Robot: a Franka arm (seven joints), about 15 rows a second.
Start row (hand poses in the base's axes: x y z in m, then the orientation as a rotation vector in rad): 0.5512 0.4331 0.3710 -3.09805 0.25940 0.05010
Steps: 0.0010 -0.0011 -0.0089 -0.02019 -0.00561 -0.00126; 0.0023 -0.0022 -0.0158 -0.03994 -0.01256 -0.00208; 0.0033 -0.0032 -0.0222 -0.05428 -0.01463 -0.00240; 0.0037 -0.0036 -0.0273 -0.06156 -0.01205 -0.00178; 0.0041 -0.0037 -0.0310 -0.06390 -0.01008 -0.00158; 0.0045 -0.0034 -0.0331 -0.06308 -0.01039 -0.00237; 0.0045 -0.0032 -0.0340 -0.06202 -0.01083 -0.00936; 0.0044 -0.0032 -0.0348 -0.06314 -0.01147 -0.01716
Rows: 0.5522 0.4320 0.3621 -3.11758 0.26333 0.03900; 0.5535 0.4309 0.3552 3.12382 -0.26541 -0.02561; 0.5545 0.4299 0.3488 3.10973 -0.26499 -0.02040; 0.5549 0.4295 0.3437 3.10232 -0.26362 -0.02342; 0.5553 0.4294 0.3400 3.09982 -0.26321 -0.02615; 0.5557 0.4297 0.3379 3.10058 -0.26448 -0.02576; 0.5557 0.4299 0.3370 3.10084 -0.27538 -0.02505; 0.5556 0.4299 0.3362 3.09882 -0.28739 -0.02371
